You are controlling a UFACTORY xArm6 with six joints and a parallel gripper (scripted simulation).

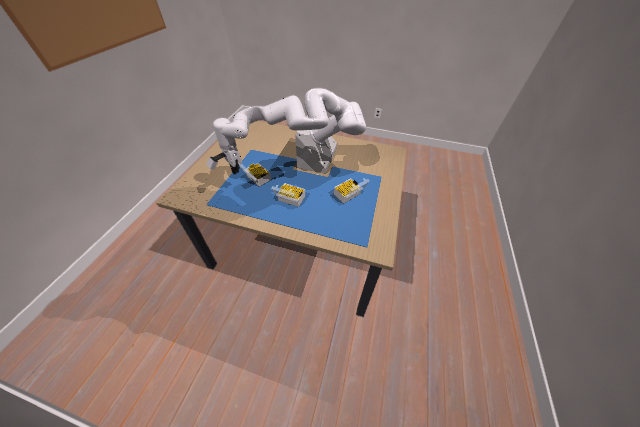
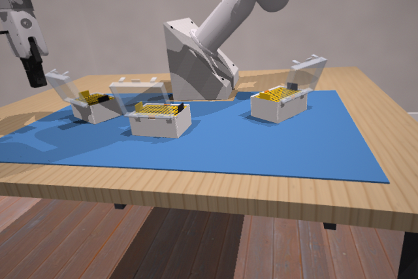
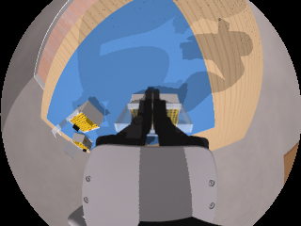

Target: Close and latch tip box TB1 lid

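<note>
Right now the TB1 label tape strip is 17 cm behind my hand, 14 cm below it and 7 cm to the left of it.
</note>
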